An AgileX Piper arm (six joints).
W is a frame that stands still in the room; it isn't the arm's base.
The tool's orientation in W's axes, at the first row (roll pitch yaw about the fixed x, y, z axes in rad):
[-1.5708 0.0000 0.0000]
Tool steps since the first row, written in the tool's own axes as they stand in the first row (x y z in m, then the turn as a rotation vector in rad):
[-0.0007 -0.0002 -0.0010 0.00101 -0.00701 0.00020]
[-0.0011 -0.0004 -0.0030 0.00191 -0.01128 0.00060]
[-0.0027 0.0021 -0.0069 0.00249 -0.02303 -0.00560]
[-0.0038 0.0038 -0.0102 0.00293 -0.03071 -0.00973]
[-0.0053 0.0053 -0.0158 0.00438 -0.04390 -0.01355]
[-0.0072 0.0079 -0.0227 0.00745 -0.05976 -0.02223]
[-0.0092 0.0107 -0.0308 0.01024 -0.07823 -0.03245]
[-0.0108 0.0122 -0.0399 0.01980 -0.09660 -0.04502]
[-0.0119 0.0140 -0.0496 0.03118 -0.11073 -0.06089]
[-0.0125 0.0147 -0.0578 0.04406 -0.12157 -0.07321]
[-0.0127 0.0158 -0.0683 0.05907 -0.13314 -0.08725]
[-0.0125 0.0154 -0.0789 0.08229 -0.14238 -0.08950]
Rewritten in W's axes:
[-0.0007 -0.0010 0.0002 0.00101 0.00020 0.00701]
[-0.0011 -0.0030 0.0004 0.00191 0.00060 0.01128]
[-0.0027 -0.0069 -0.0021 0.00249 -0.00560 0.02303]
[-0.0038 -0.0102 -0.0038 0.00293 -0.00973 0.03071]
[-0.0053 -0.0158 -0.0053 0.00438 -0.01355 0.04390]
[-0.0072 -0.0227 -0.0079 0.00745 -0.02223 0.05976]
[-0.0092 -0.0308 -0.0107 0.01024 -0.03245 0.07823]
[-0.0108 -0.0399 -0.0122 0.01980 -0.04502 0.09660]
[-0.0119 -0.0496 -0.0140 0.03118 -0.06089 0.11073]
[-0.0125 -0.0578 -0.0147 0.04406 -0.07321 0.12157]
[-0.0127 -0.0683 -0.0158 0.05907 -0.08725 0.13314]
[-0.0125 -0.0789 -0.0154 0.08229 -0.08950 0.14238]

